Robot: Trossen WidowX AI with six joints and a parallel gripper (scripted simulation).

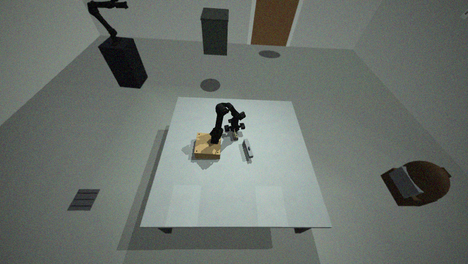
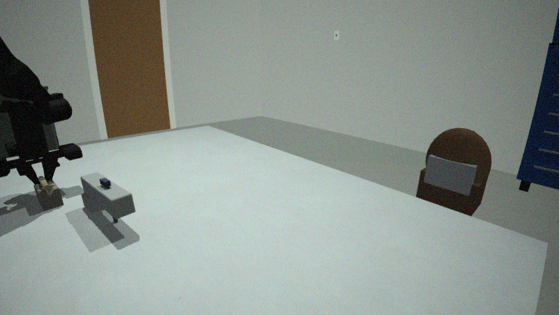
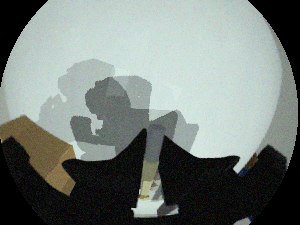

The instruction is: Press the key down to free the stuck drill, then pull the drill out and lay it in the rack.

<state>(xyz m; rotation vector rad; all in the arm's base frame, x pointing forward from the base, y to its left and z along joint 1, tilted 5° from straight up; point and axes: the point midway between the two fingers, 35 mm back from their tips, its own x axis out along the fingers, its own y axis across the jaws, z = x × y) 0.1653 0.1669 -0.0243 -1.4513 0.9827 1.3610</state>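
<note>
Right now the drill is 1 cm ahead of my gripper tip, 4 cm to the right of it and 4 cm above it. Also, from my gripper tip: rack 1 cm ahead, 5 cm to the right, 1 cm above; then grey housing 13 cm ahead, 19 cm to the right, 4 cm above; then small blue key 14 cm ahead, 22 cm to the right, 4 cm above.
</note>
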